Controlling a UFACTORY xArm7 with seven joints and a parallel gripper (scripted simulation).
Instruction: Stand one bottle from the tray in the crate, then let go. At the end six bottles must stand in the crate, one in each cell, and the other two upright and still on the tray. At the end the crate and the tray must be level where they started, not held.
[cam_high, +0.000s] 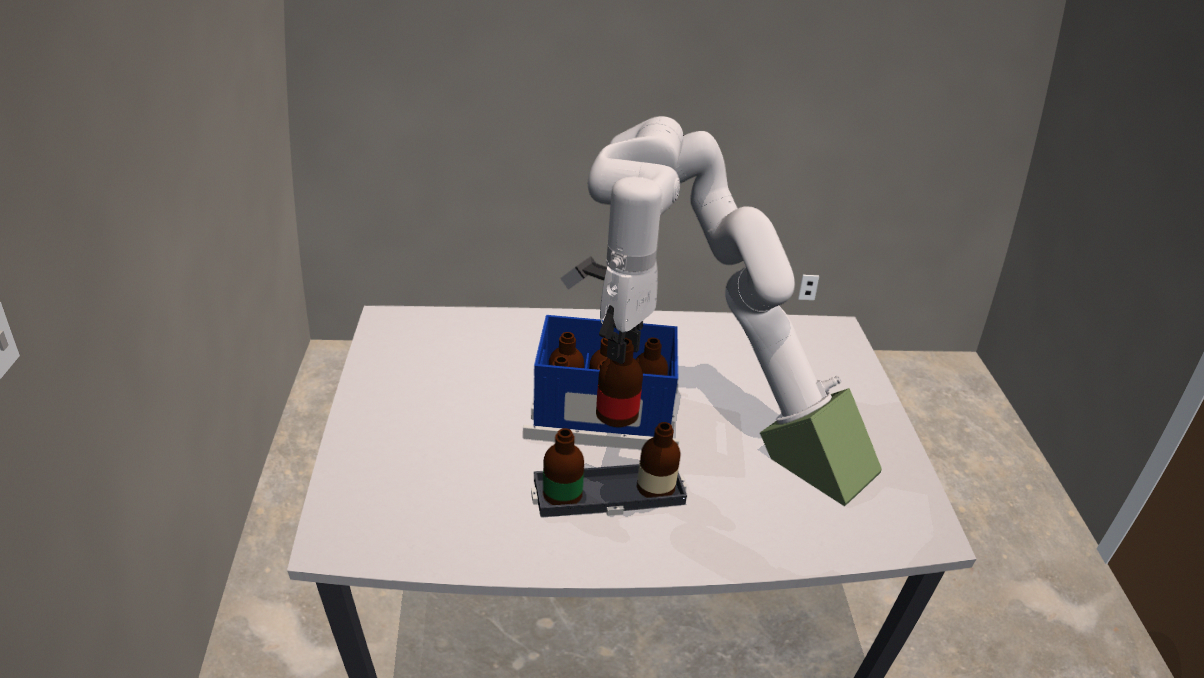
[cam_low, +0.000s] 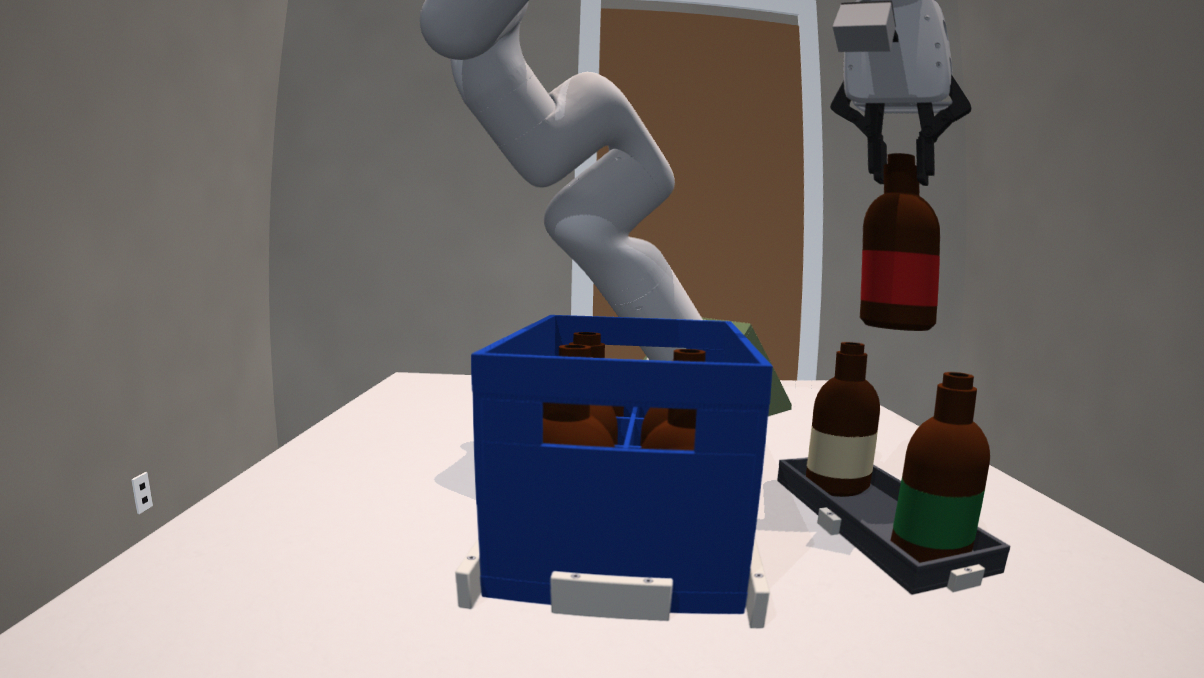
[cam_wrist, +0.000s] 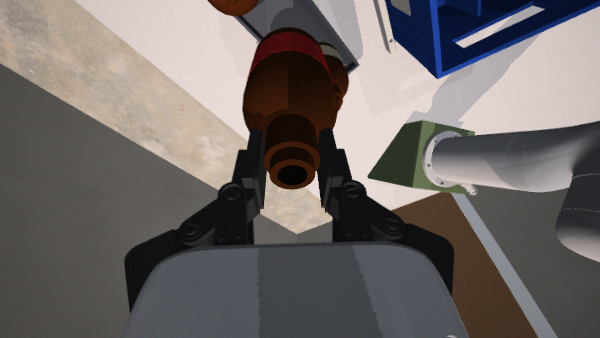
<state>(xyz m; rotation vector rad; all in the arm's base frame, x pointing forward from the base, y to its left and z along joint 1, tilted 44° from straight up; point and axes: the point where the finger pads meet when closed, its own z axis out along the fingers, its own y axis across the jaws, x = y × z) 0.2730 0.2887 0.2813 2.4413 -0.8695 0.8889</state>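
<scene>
Right now my hand is 70 mm above the red-labelled bottle. Also, from my hand: blue crate: 250 mm below, 240 mm to the right, 40 mm behind; dark tray: 320 mm below.
</scene>
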